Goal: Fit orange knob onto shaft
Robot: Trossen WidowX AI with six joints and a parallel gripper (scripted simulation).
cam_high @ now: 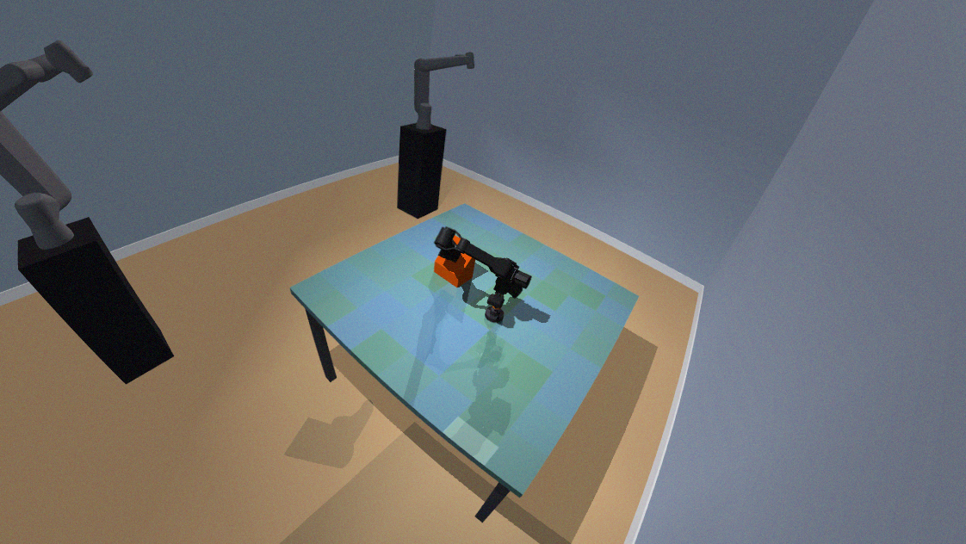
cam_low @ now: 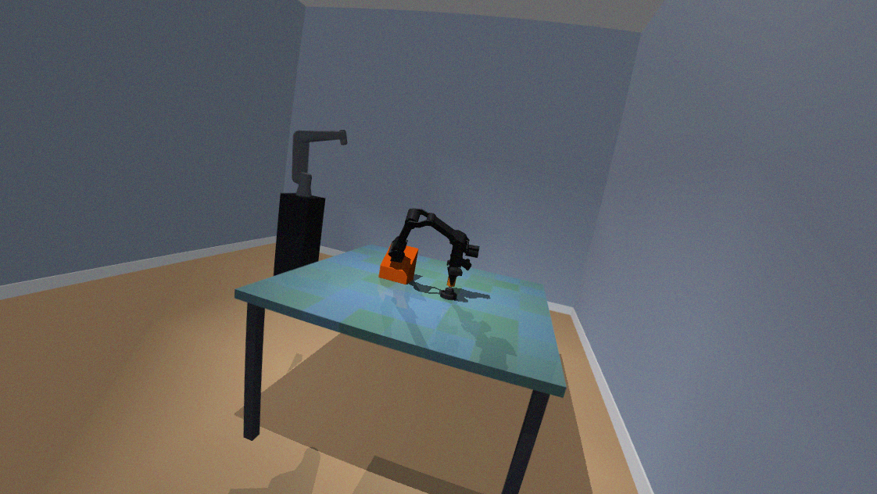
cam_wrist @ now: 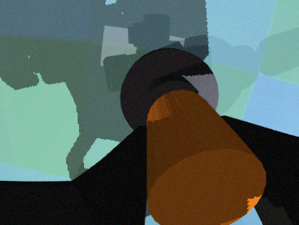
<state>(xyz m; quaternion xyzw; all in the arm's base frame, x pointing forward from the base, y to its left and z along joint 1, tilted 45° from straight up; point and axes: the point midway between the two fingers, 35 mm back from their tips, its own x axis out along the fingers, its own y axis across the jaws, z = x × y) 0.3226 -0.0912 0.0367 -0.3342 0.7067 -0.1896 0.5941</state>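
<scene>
Now: gripper tip 30 mm below the orange knob. The rest, counted from my gripper tip: pedestal: 40 mm below.
</scene>
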